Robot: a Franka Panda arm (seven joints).
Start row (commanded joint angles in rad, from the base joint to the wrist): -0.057 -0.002 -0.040 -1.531 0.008 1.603 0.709
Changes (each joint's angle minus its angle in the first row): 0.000 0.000 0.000 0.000 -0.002 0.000 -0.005; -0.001 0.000 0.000 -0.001 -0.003 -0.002 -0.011; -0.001 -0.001 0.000 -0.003 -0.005 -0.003 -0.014; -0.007 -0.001 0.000 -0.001 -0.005 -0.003 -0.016; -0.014 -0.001 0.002 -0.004 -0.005 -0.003 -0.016; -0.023 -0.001 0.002 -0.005 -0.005 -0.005 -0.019; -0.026 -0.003 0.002 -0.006 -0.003 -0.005 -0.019; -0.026 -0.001 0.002 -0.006 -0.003 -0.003 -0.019; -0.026 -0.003 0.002 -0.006 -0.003 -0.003 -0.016; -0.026 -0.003 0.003 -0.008 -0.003 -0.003 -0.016; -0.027 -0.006 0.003 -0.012 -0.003 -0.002 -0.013; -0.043 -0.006 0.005 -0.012 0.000 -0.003 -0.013; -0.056 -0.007 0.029 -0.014 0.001 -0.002 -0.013; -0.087 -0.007 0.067 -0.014 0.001 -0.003 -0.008; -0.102 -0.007 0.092 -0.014 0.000 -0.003 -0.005; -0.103 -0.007 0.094 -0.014 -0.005 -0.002 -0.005; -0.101 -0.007 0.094 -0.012 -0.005 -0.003 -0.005
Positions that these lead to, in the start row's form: -0.057 -0.002 -0.040 -1.531 0.006 1.603 0.704; -0.058 -0.002 -0.040 -1.532 0.005 1.601 0.698; -0.058 -0.003 -0.040 -1.534 0.003 1.600 0.695; -0.064 -0.003 -0.040 -1.532 0.003 1.600 0.693; -0.071 -0.003 -0.038 -1.535 0.003 1.600 0.693; -0.080 -0.003 -0.038 -1.536 0.003 1.598 0.690; -0.083 -0.005 -0.038 -1.537 0.005 1.598 0.690; -0.083 -0.003 -0.038 -1.537 0.005 1.600 0.690; -0.083 -0.005 -0.038 -1.537 0.005 1.600 0.693; -0.083 -0.005 -0.037 -1.539 0.005 1.600 0.693; -0.084 -0.008 -0.037 -1.543 0.005 1.601 0.696; -0.100 -0.008 -0.035 -1.543 0.008 1.600 0.696; -0.113 -0.009 -0.011 -1.545 0.009 1.601 0.696; -0.144 -0.009 0.027 -1.545 0.009 1.600 0.701; -0.159 -0.009 0.052 -1.545 0.008 1.600 0.704; -0.160 -0.009 0.054 -1.545 0.003 1.601 0.704; -0.158 -0.009 0.054 -1.543 0.003 1.600 0.704
